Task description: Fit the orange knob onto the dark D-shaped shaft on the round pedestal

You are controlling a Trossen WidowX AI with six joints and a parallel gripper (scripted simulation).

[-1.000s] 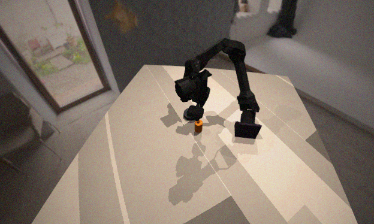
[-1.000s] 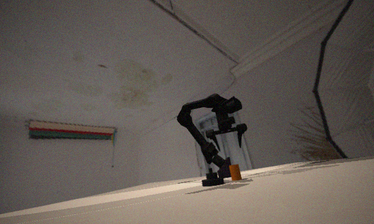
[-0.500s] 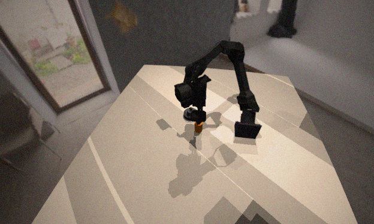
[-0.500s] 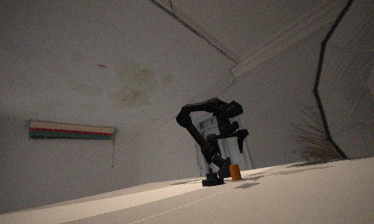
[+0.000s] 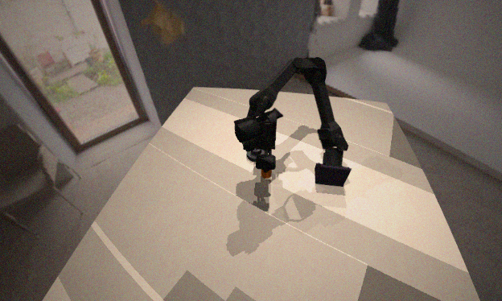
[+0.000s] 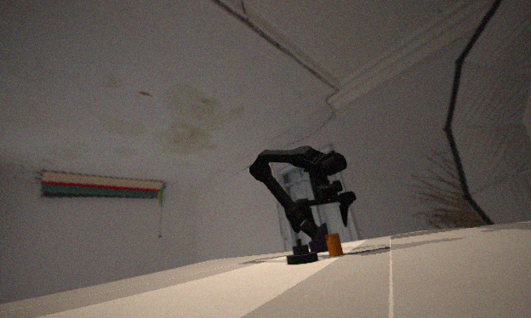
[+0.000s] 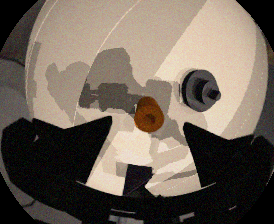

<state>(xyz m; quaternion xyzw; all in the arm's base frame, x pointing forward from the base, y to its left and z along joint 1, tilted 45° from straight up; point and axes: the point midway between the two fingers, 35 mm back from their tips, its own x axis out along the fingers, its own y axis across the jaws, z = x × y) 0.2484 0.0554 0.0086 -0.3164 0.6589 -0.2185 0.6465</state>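
My gripper tip is 4 cm above the orange knob. The rest, counted from my gripper tip: round dark pedestal 6 cm ahead, 10 cm to the right, 4 cm below.
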